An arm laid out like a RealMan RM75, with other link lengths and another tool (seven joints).
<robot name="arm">
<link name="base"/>
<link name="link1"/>
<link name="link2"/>
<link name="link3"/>
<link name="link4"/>
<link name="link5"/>
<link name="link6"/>
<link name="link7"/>
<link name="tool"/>
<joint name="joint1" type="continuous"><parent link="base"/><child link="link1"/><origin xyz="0 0 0.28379" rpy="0 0 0"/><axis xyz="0 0 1"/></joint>
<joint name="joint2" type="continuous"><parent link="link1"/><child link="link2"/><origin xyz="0 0 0" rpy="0 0 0"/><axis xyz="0 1 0"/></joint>
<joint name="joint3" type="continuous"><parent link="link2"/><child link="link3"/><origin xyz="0 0 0.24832" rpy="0 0 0"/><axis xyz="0 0 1"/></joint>
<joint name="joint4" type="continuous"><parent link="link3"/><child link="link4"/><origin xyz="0 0 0" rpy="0 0 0"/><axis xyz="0 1 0"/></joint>
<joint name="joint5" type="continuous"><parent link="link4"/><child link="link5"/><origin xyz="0 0 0.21" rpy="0 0 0"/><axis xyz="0 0 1"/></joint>
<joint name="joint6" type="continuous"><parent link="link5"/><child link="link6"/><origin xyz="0 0 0" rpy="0 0 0"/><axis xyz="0 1 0"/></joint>
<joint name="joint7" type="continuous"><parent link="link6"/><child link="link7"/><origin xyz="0 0 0.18" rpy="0 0 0"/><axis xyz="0 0 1"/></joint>
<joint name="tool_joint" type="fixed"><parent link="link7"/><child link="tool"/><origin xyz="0.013 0.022 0.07" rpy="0.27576 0 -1.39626"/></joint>
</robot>
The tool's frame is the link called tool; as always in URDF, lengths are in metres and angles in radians. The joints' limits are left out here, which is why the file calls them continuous.
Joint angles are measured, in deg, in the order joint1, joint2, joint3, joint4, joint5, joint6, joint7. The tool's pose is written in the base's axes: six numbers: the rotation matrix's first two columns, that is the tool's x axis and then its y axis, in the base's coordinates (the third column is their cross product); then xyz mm. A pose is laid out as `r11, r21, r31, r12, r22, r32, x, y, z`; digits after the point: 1 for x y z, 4 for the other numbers.
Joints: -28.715 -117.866 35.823 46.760 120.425 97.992 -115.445
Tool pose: -0.7123, 0.7004, -0.0446, 0.6804, 0.7048, 0.2009, -200.2, 345.2, -3.1
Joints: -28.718 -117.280 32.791 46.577 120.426 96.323 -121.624
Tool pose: -0.7978, 0.6004, -0.0552, 0.5717, 0.7824, 0.2470, -209.2, 361.5, 11.3
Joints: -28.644 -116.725 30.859 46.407 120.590 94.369 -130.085
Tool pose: -0.8804, 0.4647, -0.0949, 0.4253, 0.8621, 0.2755, -219.9, 376.1, 22.8
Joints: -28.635 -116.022 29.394 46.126 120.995 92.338 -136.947
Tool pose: -0.9305, 0.3443, -0.1249, 0.2961, 0.9080, 0.2965, -232.0, 388.6, 33.4
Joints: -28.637 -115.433 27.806 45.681 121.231 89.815 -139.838
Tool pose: -0.9540, 0.2731, -0.1236, 0.2191, 0.9167, 0.3343, -244.4, 400.5, 44.1
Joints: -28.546 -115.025 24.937 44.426 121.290 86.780 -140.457
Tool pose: -0.9693, 0.2145, -0.1198, 0.1516, 0.9058, 0.3956, -259.7, 412.1, 56.8
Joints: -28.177 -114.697 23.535 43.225 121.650 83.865 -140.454
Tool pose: -0.9805, 0.1656, -0.1053, 0.1050, 0.8960, 0.4315, -275.9, 418.2, 62.8
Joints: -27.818 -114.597 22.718 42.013 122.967 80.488 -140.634
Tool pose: -0.9909, 0.1072, -0.0811, 0.0595, 0.8908, 0.4505, -294.9, 421.8, 63.0
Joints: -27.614 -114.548 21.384 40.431 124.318 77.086 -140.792
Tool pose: -0.9968, 0.0453, -0.0656, 0.0090, 0.8814, 0.4722, -313.9, 424.7, 63.1
